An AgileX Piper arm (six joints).
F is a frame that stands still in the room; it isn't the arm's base.
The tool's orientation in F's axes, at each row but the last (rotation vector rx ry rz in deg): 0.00, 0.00, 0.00; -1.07, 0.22, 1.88; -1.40, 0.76, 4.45; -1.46, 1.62, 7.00; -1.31, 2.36, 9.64; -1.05, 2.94, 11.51; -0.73, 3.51, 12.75
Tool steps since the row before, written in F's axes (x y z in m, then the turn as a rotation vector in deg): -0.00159, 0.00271, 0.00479, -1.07, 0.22, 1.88; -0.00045, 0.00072, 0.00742, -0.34, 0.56, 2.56; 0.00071, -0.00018, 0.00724, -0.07, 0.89, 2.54; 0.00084, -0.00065, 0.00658, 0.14, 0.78, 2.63; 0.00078, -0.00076, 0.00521, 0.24, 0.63, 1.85; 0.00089, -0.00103, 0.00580, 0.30, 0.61, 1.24; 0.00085, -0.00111, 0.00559, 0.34, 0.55, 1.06
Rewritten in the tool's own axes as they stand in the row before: -0.00159, 0.00271, 0.00479, -1.07, 0.22, 1.88; -0.00046, 0.00060, 0.00743, -0.33, 0.52, 2.57; 0.00059, -0.00041, 0.00724, -0.04, 0.83, 2.56; 0.00056, -0.00090, 0.00658, 0.16, 0.69, 2.65; 0.00042, -0.00098, 0.00521, 0.26, 0.54, 1.87; 0.00036, -0.00126, 0.00581, 0.35, 0.52, 1.27; 0.00024, -0.00130, 0.00561, 0.39, 0.46, 1.09
